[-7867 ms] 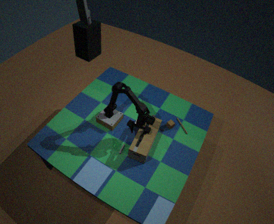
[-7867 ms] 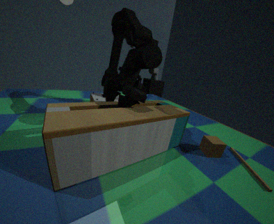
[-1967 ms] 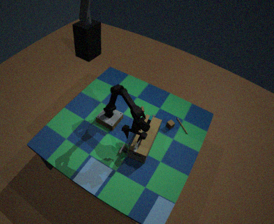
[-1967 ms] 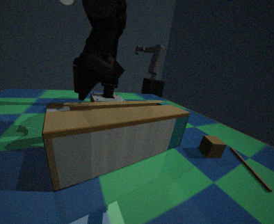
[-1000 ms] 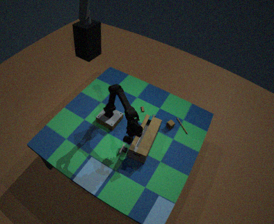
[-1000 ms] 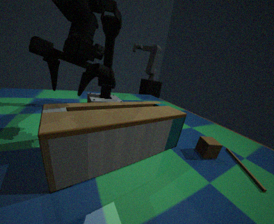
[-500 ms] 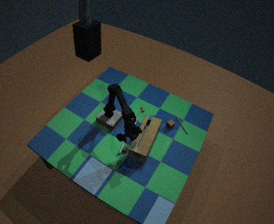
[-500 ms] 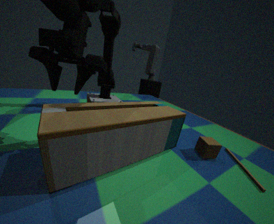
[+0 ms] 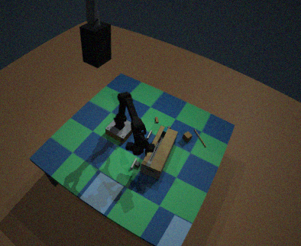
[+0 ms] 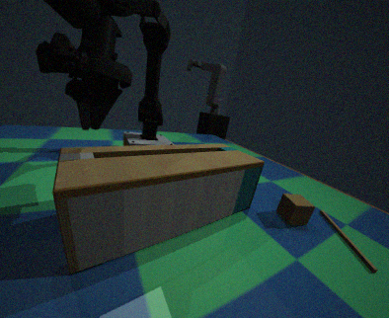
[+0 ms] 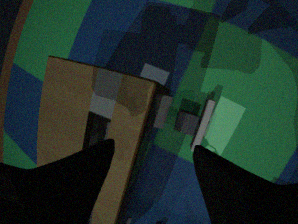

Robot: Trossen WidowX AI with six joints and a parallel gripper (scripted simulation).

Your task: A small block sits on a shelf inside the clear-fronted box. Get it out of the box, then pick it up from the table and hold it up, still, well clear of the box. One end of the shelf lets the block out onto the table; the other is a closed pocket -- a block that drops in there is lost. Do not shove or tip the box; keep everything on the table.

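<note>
The dark object is 140 mm below my gripper tip, 20 mm behind it and 10 mm to the right of it. From my gripper tip the other things lie so: brown block 440 mm to the left, 160 mm ahead, 130 mm below; then box 150 mm to the left, 90 mm below, 20 mm ahead.
</note>
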